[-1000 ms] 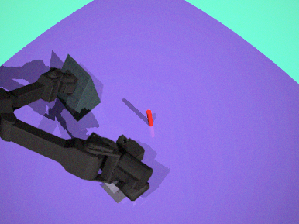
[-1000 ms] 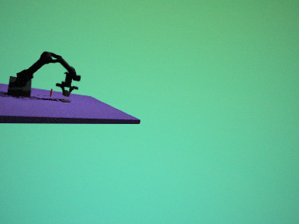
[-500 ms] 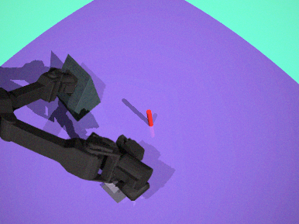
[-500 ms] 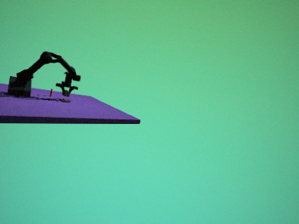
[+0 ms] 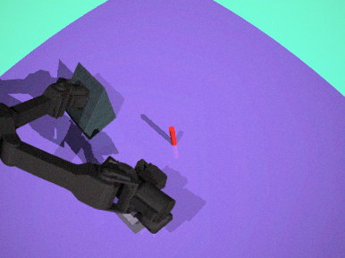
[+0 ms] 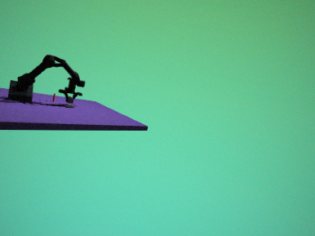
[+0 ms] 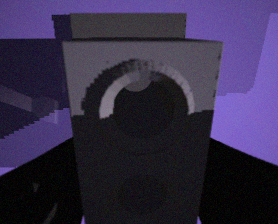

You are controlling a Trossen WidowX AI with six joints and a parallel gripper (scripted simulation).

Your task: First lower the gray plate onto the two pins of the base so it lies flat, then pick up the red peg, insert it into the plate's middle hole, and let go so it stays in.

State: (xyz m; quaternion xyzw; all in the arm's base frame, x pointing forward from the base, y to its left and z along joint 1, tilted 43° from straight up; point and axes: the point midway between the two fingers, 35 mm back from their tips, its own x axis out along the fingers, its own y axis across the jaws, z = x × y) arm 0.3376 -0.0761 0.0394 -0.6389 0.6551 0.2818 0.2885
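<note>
My gripper tip is now 4 cm above the base. The rest, counted from my gripper tip: red peg 19 cm to the left, 9 cm behind, 1 cm below; then gray plate 3 cm above.
</note>
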